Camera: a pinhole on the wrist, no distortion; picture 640 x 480 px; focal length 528.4 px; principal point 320.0 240.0 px. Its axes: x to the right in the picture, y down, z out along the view. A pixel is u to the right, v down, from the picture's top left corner.
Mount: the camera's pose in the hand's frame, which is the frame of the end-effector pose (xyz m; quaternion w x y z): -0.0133 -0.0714 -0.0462 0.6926 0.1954 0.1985 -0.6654
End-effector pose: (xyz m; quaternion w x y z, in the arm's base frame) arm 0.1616 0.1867 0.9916 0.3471 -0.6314 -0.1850 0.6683
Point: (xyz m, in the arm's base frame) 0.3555 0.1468 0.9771
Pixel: behind the camera
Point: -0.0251 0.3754 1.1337
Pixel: 224.3 299.1
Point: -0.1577 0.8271 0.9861
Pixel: outside the picture
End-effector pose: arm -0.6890 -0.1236 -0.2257 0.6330 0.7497 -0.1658 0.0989
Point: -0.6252 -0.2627 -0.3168
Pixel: 50.4 414.3
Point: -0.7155 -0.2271 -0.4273
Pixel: 249.6 50.6
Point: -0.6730 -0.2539 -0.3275
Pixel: 20.8 267.3
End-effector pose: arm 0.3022 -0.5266 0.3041 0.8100 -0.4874 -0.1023 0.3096
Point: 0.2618 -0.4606 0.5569
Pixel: 239.4 208.1
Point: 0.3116 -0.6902 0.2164
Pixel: behind the camera
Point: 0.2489 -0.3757 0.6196
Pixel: 208.7 264.6
